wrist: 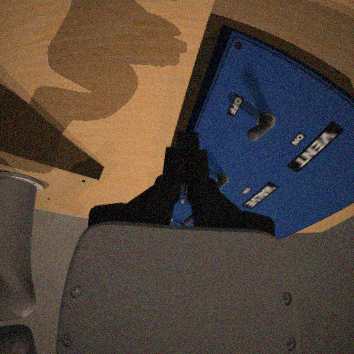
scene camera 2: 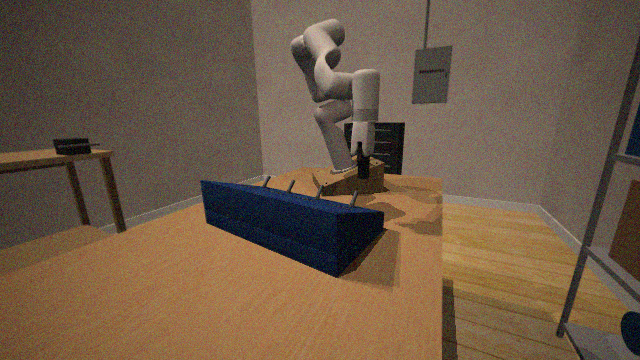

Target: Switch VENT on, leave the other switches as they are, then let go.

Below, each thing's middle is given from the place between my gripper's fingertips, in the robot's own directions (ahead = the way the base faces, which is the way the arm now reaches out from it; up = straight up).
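Scene:
Blue switch box [scene camera 2: 326,235]: 100 mm ahead of my hand, 210 mm to the right of it and 70 mm below it.

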